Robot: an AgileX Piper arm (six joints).
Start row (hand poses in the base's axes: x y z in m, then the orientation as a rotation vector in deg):
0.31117 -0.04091 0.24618 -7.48 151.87 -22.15
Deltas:
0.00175 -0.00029 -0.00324 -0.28 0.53 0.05
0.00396 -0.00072 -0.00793 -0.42 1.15 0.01
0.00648 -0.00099 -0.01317 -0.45 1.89 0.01
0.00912 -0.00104 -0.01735 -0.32 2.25 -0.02
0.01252 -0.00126 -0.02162 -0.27 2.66 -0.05
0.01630 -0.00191 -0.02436 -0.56 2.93 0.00
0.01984 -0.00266 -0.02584 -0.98 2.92 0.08
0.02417 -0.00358 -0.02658 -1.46 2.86 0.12
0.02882 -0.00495 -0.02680 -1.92 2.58 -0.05
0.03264 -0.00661 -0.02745 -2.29 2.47 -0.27
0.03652 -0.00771 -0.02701 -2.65 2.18 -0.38
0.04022 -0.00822 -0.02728 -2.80 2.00 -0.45
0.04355 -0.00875 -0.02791 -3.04 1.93 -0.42
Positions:
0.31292 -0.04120 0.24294 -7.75 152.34 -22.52
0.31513 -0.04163 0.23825 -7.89 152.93 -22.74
0.31765 -0.04190 0.23301 -8.07 153.65 -22.81
0.32029 -0.04195 0.22883 -8.07 154.04 -22.66
0.32369 -0.04217 0.22456 -8.11 154.45 -22.61
0.32747 -0.04282 0.22182 -8.33 154.66 -23.00
0.33101 -0.04357 0.22034 -8.57 154.57 -23.53
0.33534 -0.04449 0.21960 -8.76 154.42 -24.16
0.33999 -0.04586 0.21938 -8.61 154.09 -24.83
0.34381 -0.04752 0.21873 -8.41 153.95 -25.39
0.34769 -0.04862 0.21917 -8.31 153.61 -25.90
0.35139 -0.04913 0.21890 -8.23 153.42 -26.12
0.35472 -0.04966 0.21827 -8.33 153.30 -26.42

